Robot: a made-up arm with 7 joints.
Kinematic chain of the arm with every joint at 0, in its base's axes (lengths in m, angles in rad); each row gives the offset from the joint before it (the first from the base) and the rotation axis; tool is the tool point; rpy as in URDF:
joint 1: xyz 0 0 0.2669 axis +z
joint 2: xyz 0 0 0 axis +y
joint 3: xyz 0 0 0.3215 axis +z
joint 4: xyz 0.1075 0 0 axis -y
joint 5: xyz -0.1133 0 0.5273 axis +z
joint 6: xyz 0 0 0 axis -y
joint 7: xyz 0.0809 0 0 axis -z
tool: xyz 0 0 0 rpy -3.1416 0 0
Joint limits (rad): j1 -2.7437..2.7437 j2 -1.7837..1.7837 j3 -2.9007..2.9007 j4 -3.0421..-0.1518 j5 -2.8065..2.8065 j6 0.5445..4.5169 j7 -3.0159..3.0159
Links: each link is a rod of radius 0.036 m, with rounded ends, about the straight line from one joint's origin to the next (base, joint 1, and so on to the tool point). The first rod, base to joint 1, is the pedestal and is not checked.
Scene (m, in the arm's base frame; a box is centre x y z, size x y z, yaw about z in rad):
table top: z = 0
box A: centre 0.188 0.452 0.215 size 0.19 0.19 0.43 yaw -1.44
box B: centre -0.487 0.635 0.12 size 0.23 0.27 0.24 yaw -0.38
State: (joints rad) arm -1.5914 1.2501 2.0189 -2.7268 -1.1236 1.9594 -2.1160
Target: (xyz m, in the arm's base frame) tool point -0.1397 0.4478 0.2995
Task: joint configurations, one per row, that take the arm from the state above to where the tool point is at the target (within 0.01 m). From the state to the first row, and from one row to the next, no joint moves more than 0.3 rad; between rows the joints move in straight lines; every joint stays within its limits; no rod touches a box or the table.
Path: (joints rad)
1: -1.3657 1.2549 2.2394 -2.7201 -1.2712 1.7847 -2.1642
2: -1.1401 1.2596 2.4598 -2.7134 -1.4188 1.6099 -2.2123
3: -0.9144 1.2644 2.6802 -2.7067 -1.5664 1.4352 -2.2605
4: -0.6887 1.2692 2.9007 -2.7000 -1.7141 1.2605 -2.3086
5: -0.7197 1.0469 2.7765 -2.7382 -1.5179 1.4945 -2.2444
6: -0.7506 0.8246 2.6523 -2.7764 -1.3217 1.7286 -2.1802
7: -0.7815 0.6023 2.5281 -2.8146 -1.1255 1.9627 -2.1160

